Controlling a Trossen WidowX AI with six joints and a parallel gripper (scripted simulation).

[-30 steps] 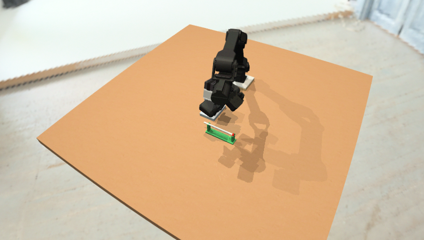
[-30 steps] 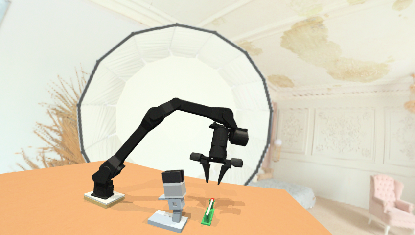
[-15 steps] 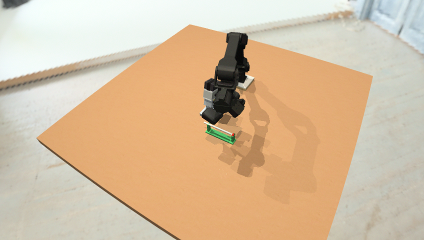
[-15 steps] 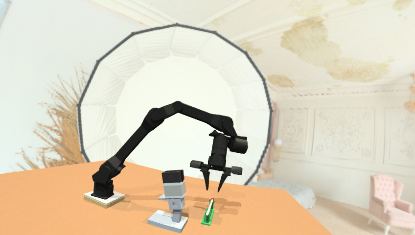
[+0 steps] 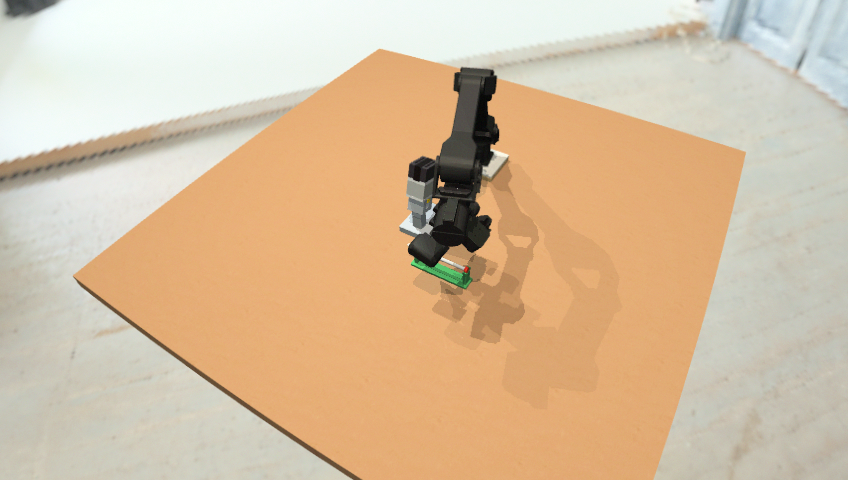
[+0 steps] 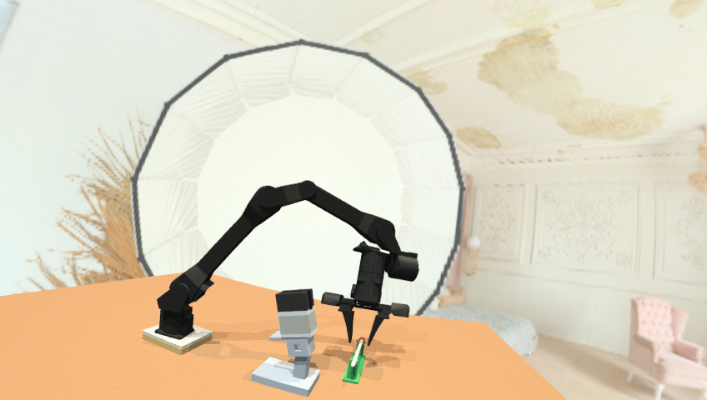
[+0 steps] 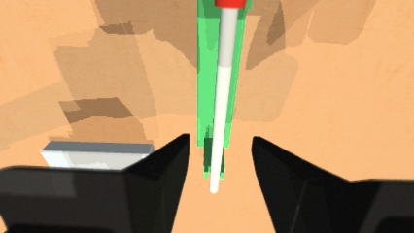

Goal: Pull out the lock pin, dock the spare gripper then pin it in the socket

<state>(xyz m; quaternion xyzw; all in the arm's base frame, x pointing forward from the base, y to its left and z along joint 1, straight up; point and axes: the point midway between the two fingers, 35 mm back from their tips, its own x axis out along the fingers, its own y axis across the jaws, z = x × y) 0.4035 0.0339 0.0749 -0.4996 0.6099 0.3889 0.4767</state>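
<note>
Now: gripper tip 4 cm above the green pin rest and 1 cm to the right of it. From my gripper tip the other things lie so: spare gripper: 13 cm behind, 8 cm to the right, 6 cm above; then grey mount: 13 cm behind, 8 cm to the right, 1 cm below.
</note>
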